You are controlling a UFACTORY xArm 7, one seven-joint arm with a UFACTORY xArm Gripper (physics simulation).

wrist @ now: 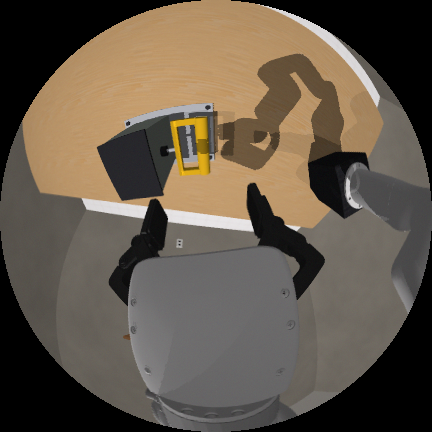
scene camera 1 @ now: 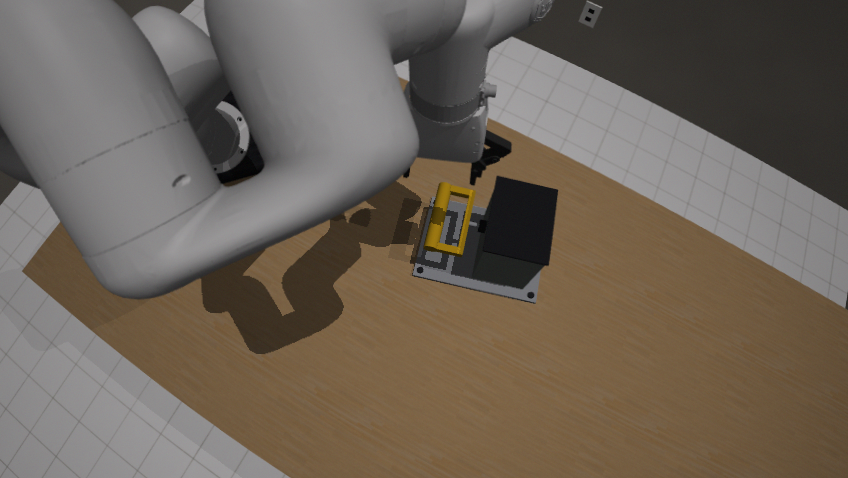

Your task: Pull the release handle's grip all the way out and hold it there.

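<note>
The release handle is a yellow rectangular frame whose thick round grip (scene camera 1: 435,232) (wrist: 202,131) lies on the side away from the black box (scene camera 1: 522,219) (wrist: 131,167). A short thin rod joins the frame's near bar to the box; a small gap shows between frame and box. Both stand over a grey baseplate (scene camera 1: 475,286) (wrist: 170,112). My gripper (scene camera 1: 440,177) (wrist: 203,200) is open and empty, its fingers wide apart. In the wrist view the handle shows beyond the fingertips, not between them. In the scene view the fingertips appear above the handle's far end, apart from it.
The wooden table (scene camera 1: 475,368) (wrist: 150,60) carries the baseplate. The tall black box stands close beside the handle. My arm's upper links cross the upper left of the scene view, and their shadow falls left of the baseplate. The black robot base (wrist: 327,181) shows at right in the wrist view.
</note>
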